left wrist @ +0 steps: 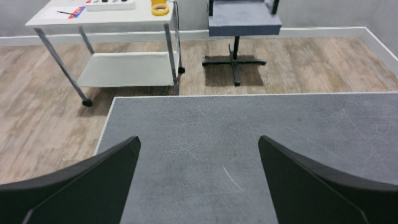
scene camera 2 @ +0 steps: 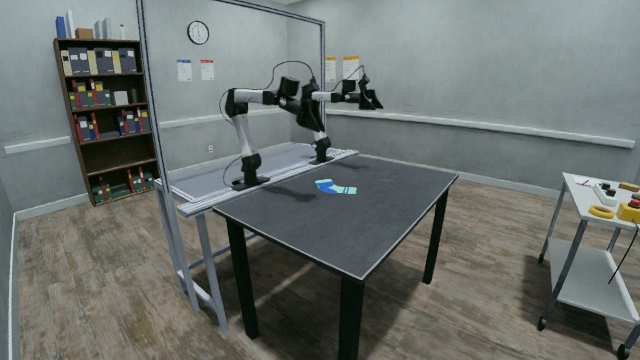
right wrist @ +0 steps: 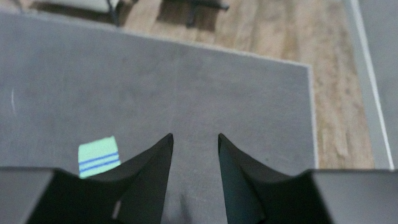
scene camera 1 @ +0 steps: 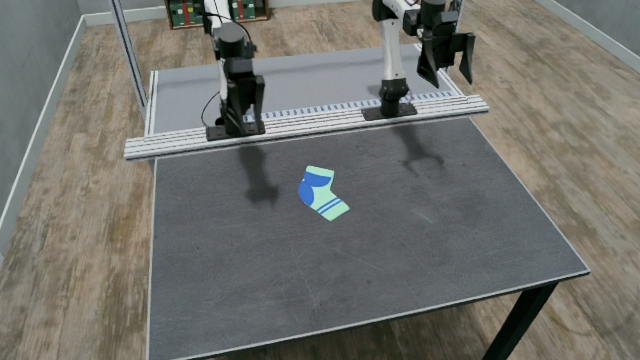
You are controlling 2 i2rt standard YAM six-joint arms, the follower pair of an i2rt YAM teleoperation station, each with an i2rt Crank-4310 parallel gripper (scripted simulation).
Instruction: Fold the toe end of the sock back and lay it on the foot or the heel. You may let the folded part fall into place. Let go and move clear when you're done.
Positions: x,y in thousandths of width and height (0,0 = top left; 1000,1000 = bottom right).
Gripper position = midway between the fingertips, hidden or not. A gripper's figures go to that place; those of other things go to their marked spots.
Labels:
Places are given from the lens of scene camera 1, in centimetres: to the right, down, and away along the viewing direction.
my left gripper (scene camera 1: 712,238): 34, -24, 110
my right gripper (scene camera 1: 393,371): -16, -11, 103
mint-green sock (scene camera 1: 491,529): -2, 3, 132

